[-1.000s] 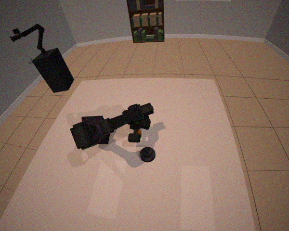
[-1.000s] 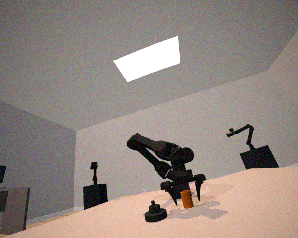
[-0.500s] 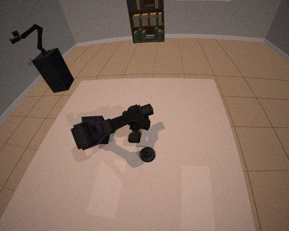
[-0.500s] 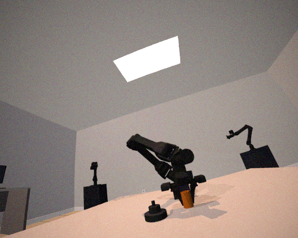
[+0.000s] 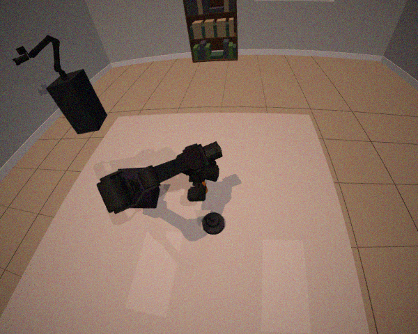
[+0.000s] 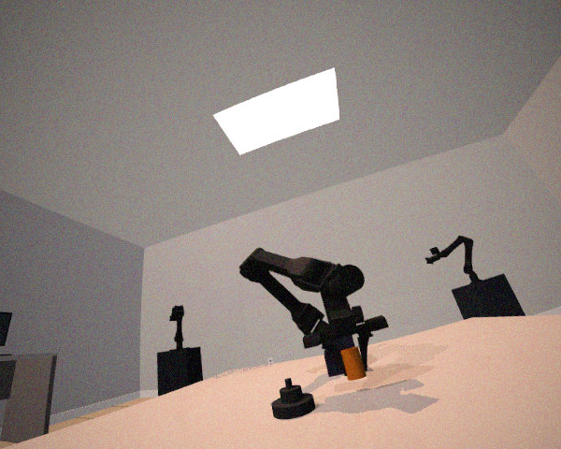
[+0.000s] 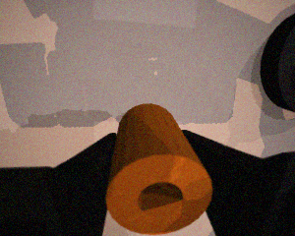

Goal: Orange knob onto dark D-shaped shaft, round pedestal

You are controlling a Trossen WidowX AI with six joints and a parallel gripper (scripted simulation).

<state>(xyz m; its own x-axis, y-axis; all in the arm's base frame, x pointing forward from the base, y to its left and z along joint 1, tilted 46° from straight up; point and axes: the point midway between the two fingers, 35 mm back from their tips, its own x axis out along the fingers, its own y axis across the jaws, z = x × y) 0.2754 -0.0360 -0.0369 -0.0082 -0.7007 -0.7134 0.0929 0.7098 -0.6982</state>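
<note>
The round pedestal is 30 mm ahead of my gripper tip, 140 mm to the right of it and 10 mm below it. Round my gripper tip: orange knob (20 mm above).
</note>
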